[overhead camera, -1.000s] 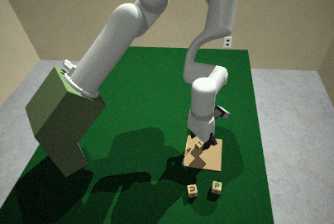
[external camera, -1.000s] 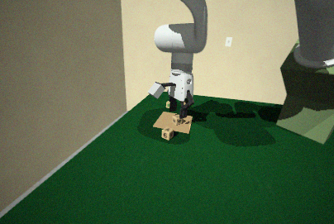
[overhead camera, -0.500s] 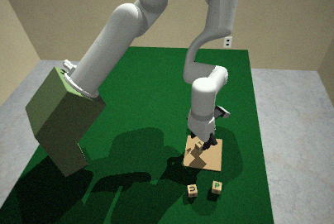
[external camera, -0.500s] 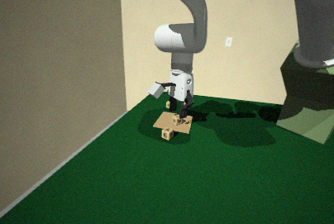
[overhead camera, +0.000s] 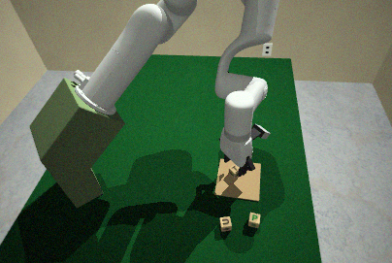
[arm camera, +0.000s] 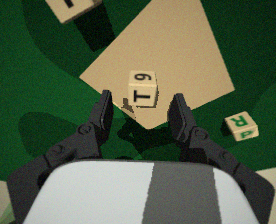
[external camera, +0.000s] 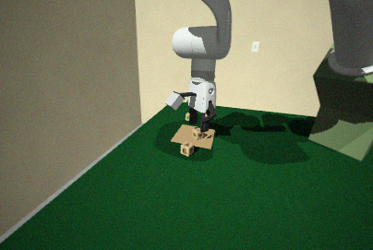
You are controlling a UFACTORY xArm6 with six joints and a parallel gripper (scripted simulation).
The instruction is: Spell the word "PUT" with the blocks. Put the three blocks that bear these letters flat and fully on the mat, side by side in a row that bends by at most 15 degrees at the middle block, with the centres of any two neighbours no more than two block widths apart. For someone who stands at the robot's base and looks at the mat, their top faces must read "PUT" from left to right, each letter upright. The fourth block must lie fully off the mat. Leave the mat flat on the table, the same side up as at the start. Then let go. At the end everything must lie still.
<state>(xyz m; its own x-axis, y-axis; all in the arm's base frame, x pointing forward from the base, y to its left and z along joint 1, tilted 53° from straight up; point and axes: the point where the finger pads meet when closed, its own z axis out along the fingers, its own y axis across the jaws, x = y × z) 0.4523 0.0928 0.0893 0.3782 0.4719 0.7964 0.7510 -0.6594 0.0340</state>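
Now: hand 6 cm above the mat, 2 cm short of it and 1 cm to the left of it. From my hand the other things lie so: P block: 13 cm to the right, 11 cm ahead, 5 cm below.
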